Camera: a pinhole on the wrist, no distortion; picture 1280 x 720 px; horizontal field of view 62.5 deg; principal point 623.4 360.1 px. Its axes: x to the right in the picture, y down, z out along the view. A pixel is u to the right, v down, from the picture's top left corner.
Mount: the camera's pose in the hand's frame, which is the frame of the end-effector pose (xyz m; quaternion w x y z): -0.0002 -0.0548 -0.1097 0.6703 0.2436 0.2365 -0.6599
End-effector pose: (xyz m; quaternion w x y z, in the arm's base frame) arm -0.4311 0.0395 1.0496 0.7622 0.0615 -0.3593 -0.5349
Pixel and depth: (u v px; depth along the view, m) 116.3 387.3 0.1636
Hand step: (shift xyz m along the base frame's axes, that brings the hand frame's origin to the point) -0.1166 -0.0238 0.0025
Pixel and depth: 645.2 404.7 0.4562
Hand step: -0.4140 -0.0947 0.0124
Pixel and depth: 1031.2 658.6 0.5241
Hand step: -0.4962 -0.3085 -0.0660
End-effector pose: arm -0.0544 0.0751 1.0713 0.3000 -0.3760 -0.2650 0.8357
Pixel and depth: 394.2 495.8 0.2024
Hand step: -0.0263 0.1027 0.1319
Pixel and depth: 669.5 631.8 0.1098
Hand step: 0.0458 0.1127 0.0567
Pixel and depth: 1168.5 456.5 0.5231
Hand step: 0.0582 0.4140 0.4450
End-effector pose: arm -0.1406 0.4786 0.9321 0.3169 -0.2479 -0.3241 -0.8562
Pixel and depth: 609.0 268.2 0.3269
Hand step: -0.1311 0.2677 -0.0264
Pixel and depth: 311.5 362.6 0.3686
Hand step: -0.0898 0.2961 0.0786
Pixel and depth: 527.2 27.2 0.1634
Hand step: -0.0632 0.1251 -0.0757
